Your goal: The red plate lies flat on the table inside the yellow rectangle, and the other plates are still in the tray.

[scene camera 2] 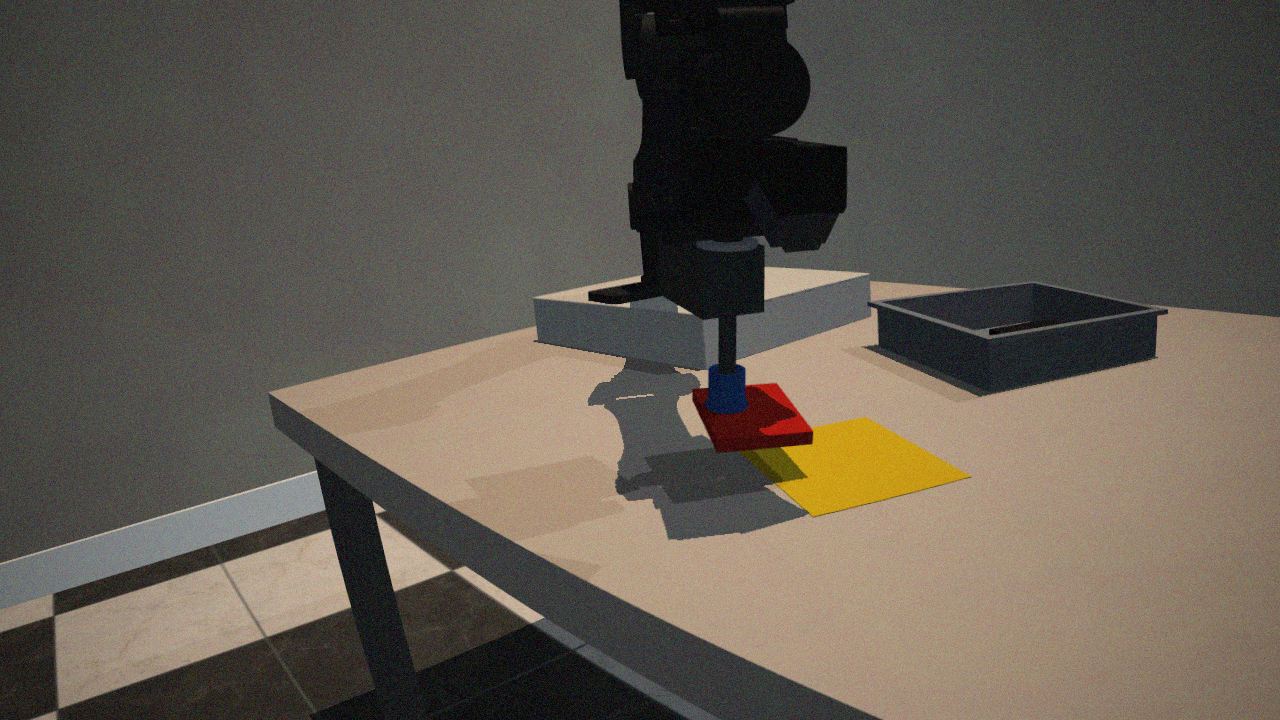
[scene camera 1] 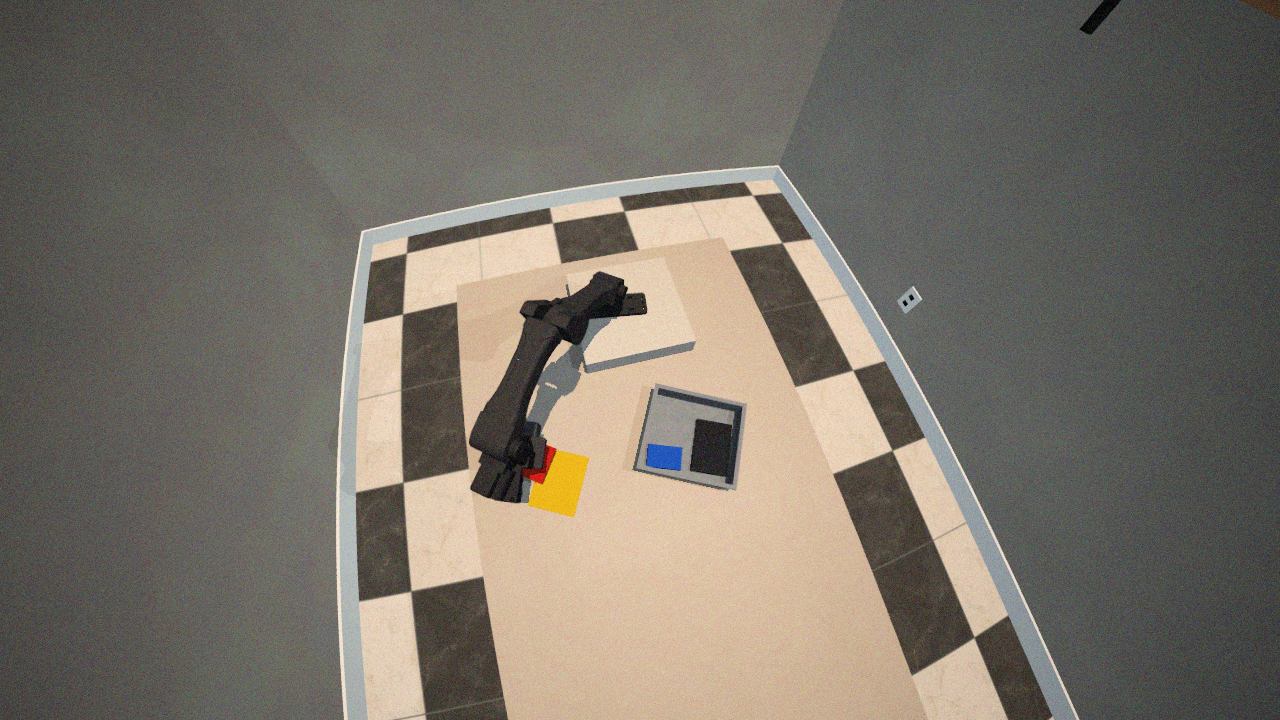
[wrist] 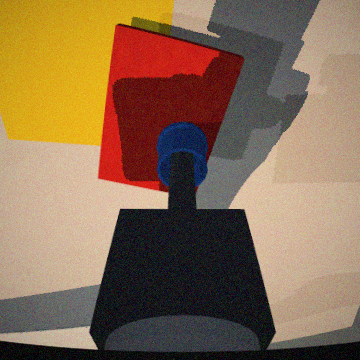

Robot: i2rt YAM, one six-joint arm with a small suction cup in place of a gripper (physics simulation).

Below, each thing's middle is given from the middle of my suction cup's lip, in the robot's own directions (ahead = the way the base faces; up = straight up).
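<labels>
Blue plate [scene camera 1: 659,456]: 3 cm ahead of my suction cup, 32 cm left of it, 4 cm below it. Red plate [scene camera 2: 770,421]: 1 cm ahead of my suction cup, 1 cm left of it, 2 cm below it. Yellow rectangle [scene camera 2: 857,462]: 6 cm ahead of my suction cup, 5 cm left of it, 5 cm below it.
</labels>
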